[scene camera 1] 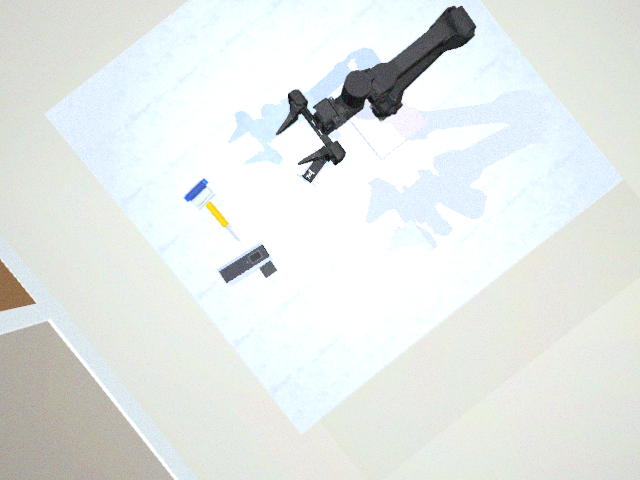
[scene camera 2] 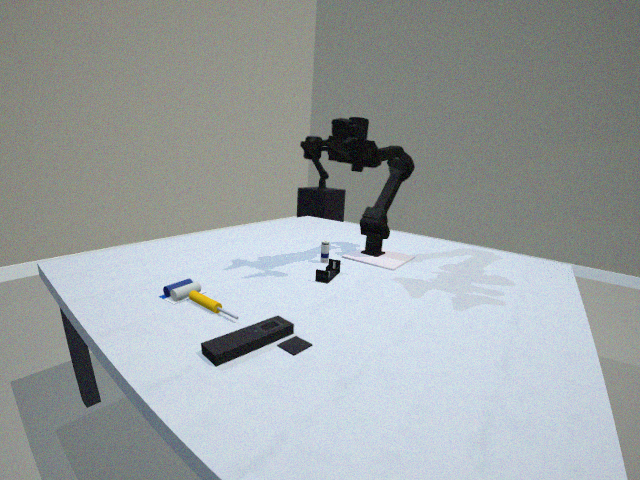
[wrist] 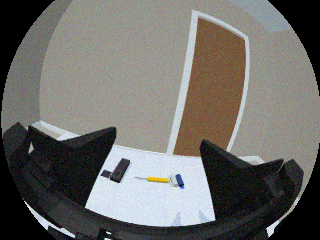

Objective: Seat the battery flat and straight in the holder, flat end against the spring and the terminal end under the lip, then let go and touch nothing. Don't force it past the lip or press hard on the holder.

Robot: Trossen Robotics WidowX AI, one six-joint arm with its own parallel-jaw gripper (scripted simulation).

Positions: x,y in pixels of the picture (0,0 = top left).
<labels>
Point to a black remote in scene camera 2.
222,349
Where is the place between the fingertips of the gripper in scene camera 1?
287,149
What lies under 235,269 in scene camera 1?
A black remote.
</labels>
